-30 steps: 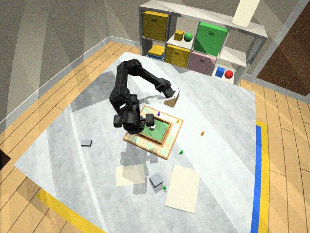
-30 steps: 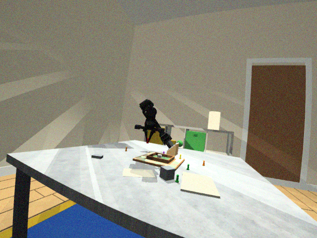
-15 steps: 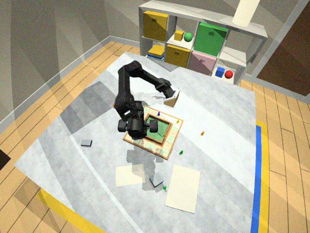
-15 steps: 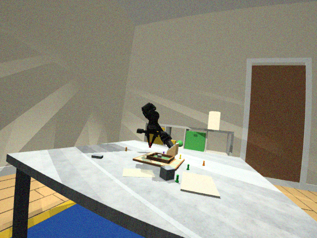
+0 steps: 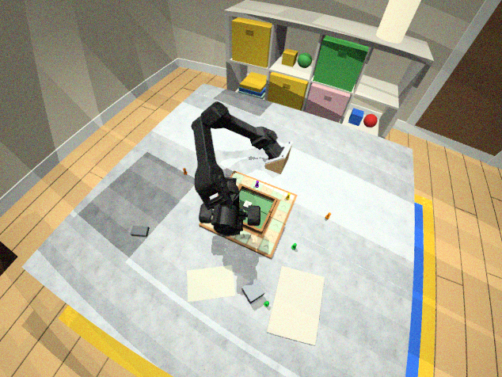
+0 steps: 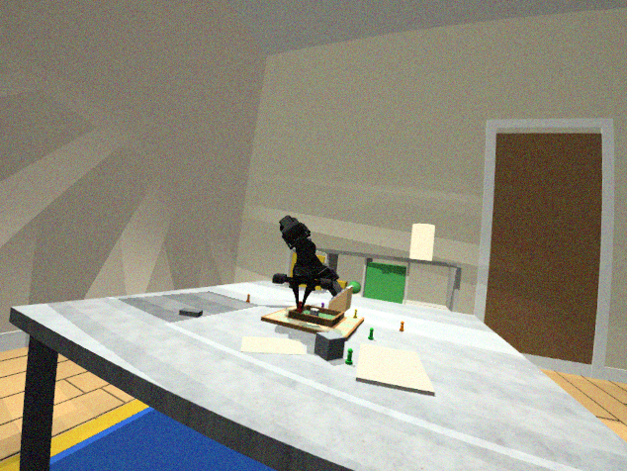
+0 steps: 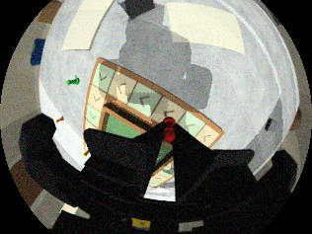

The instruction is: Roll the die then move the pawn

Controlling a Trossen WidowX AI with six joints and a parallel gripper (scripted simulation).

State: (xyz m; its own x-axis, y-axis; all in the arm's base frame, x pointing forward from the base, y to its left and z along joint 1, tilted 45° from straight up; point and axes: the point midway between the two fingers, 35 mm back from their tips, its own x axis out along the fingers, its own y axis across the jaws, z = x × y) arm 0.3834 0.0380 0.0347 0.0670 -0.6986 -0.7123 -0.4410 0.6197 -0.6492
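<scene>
Right now the white die is 12 cm behind my gripper tip and 3 cm below it. From my gripper tip the other things lie so: green tray (12 cm behind, 2 cm to the left, 5 cm below); yellow pawn (23 cm behind, 12 cm to the left, 3 cm below); red pawn (1 cm above).
</scene>
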